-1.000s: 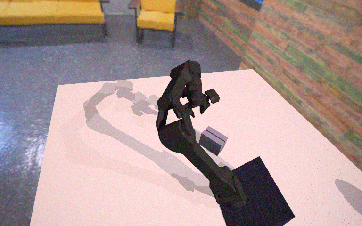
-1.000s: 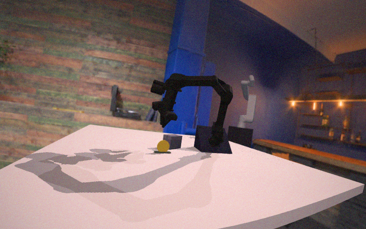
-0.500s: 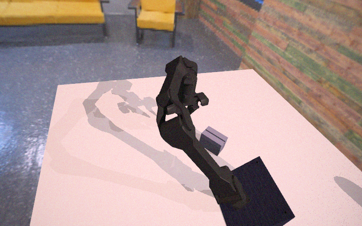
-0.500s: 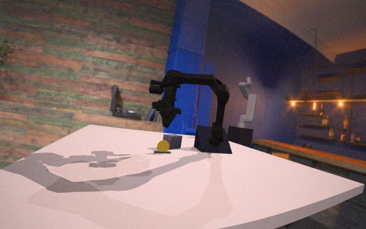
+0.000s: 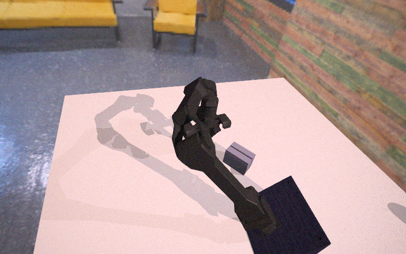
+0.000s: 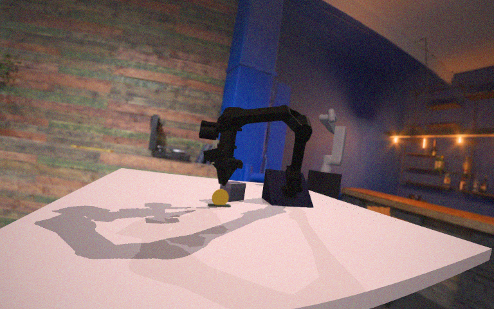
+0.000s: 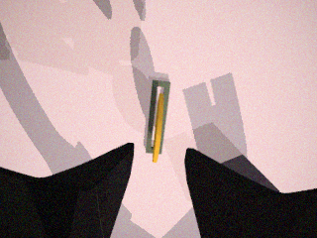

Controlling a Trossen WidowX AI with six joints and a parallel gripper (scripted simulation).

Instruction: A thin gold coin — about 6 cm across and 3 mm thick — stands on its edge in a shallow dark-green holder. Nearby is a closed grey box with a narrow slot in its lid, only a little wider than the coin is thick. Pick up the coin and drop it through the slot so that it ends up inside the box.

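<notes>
The gold coin lies 5 cm below my gripper tip.
</notes>
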